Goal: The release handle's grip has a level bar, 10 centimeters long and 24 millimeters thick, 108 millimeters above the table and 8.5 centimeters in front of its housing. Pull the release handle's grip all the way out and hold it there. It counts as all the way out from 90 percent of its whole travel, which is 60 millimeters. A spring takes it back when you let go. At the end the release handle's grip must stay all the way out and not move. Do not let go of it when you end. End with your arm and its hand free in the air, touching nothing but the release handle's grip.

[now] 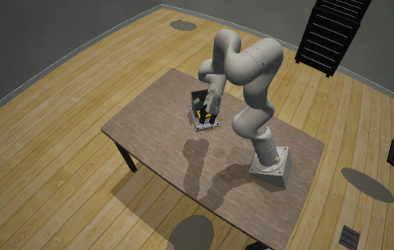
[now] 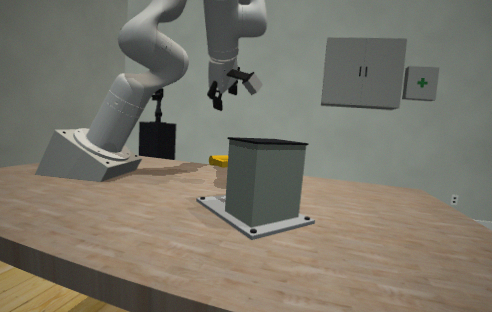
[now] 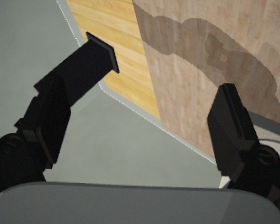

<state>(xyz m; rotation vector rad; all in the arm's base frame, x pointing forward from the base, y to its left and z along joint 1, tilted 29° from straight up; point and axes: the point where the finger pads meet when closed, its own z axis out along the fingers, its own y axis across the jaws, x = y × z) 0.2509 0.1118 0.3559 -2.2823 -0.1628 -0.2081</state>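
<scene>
Right now the grey baseplate is 20 cm ahead of my hand, 19 cm to the right of it and 27 cm below it.
</scene>
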